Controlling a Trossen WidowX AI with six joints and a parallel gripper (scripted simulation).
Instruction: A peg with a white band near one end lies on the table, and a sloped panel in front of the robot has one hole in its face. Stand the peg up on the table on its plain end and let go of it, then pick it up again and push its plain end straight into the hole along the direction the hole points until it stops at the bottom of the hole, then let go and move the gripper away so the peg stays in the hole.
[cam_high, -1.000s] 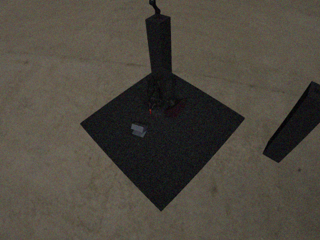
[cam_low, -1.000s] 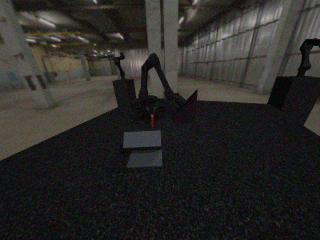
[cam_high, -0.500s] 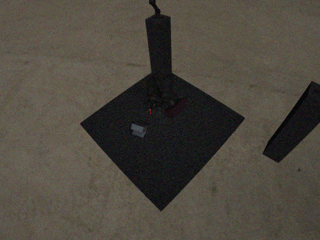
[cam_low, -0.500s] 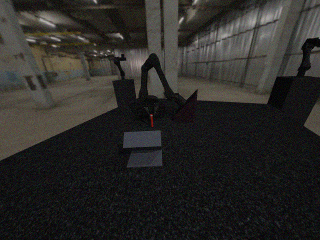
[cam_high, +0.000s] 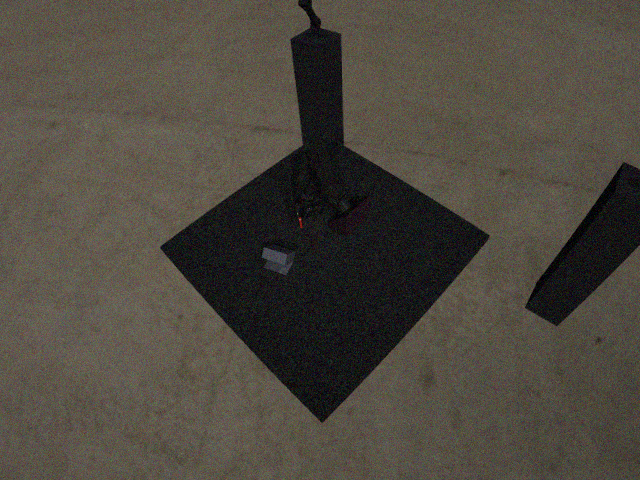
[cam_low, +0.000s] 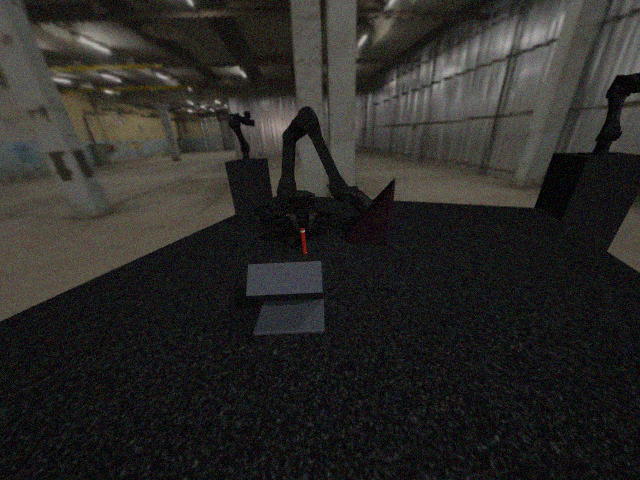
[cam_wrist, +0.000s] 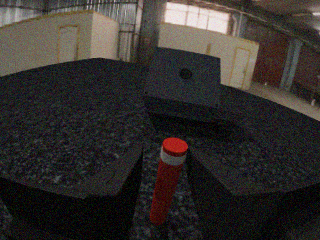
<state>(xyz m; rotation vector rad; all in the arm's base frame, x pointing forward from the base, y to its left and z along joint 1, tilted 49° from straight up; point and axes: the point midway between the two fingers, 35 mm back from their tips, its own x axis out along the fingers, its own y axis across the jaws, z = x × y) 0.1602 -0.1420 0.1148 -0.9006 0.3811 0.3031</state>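
My gripper tip is 1 cm to the left of the red peg and 1 cm above it. Also, from my gripper tip: sloped panel 23 cm ahead, 5 cm to the left, 1 cm below; grey base 25 cm ahead, 7 cm below, 5 cm to the left.
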